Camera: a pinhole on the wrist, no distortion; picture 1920 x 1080 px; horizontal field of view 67.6 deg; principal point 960.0 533.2 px. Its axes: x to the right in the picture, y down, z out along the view. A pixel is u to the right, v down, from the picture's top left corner.
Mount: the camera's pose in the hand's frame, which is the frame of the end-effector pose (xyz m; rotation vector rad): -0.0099 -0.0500 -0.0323 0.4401 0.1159 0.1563
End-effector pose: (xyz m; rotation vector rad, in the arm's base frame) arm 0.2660 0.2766 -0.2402 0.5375 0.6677 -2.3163
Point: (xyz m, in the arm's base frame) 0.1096 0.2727 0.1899
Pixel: 384.7 589.9
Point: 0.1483 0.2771 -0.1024
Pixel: 899.1 543.2
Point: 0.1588 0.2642 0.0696
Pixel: 420.6 713.9
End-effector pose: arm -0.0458 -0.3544 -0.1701 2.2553 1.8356 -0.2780
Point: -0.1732 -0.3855 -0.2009
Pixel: 90.8 91.5
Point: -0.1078 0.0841 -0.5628
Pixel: outside the picture
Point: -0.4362 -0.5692 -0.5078
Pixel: 188.0 321.3
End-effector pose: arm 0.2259 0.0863 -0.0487 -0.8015 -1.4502 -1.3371
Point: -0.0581 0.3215 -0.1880
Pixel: 458.9 332.2
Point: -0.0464 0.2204 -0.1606
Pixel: 532.1 34.1
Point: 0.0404 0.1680 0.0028
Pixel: 1520.2 340.2
